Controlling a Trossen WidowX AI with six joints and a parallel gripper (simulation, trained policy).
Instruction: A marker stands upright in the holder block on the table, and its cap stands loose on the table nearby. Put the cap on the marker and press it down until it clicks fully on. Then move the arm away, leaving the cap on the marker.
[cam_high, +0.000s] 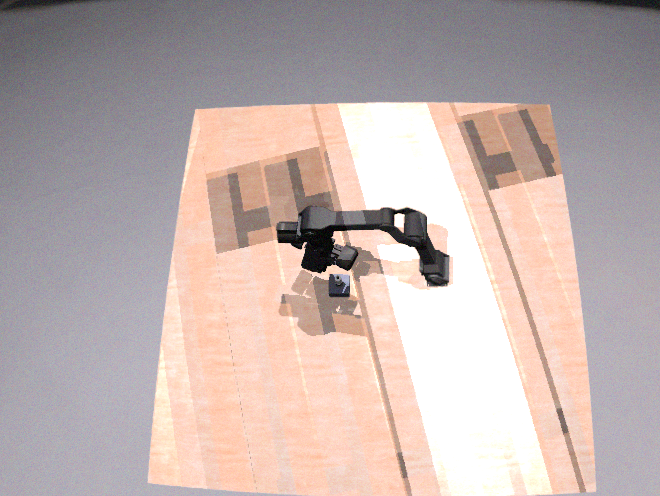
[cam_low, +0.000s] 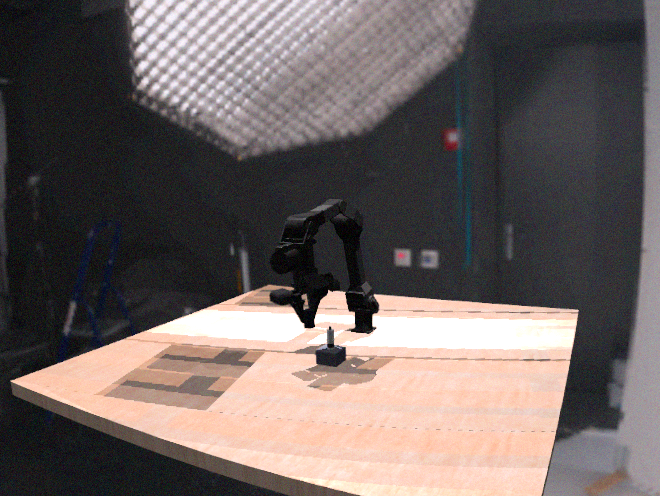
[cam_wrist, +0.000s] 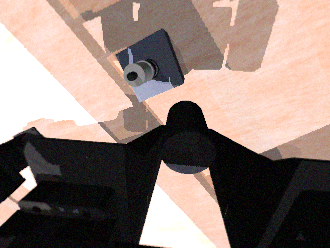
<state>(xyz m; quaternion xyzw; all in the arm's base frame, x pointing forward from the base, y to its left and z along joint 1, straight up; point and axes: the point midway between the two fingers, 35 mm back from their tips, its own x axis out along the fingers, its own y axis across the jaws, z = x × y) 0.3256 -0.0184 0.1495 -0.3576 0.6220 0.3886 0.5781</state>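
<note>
Right now my gripper tip is 100 mm above the blue-grey holder block, 50 mm to the right of it and 30 mm past it. Round my gripper tip: dark cap (10 mm above).
</note>
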